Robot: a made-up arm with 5 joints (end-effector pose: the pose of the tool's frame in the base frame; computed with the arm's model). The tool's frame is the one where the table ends. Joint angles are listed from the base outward.
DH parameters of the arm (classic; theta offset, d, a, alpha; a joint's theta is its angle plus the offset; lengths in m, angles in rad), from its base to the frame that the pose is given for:
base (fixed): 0.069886 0 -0.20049 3.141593
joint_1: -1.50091 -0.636 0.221 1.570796
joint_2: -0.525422 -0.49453 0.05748 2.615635
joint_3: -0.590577 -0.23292 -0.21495 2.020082
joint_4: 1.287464 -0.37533 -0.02 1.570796
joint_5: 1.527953 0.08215 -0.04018 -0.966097
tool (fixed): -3.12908 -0.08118 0 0
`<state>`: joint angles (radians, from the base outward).
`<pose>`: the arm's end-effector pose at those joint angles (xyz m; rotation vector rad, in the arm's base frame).
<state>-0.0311 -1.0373 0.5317 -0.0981 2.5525</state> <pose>0.0034 0.0216 0.5128 0.6654 0.1528 0.9584</pose>
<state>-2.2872 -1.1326 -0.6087 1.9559 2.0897</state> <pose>-0.3882 0.2102 0.8352 -1.1481 0.8216 0.3142</pose>
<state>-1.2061 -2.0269 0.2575 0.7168 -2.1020</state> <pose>-0.1416 0.1592 0.4081 -0.5377 -0.9575 -1.7382</pose>
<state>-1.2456 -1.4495 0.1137 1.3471 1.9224</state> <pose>-0.1163 0.2425 0.5441 0.0731 1.6662 0.5437</pose>
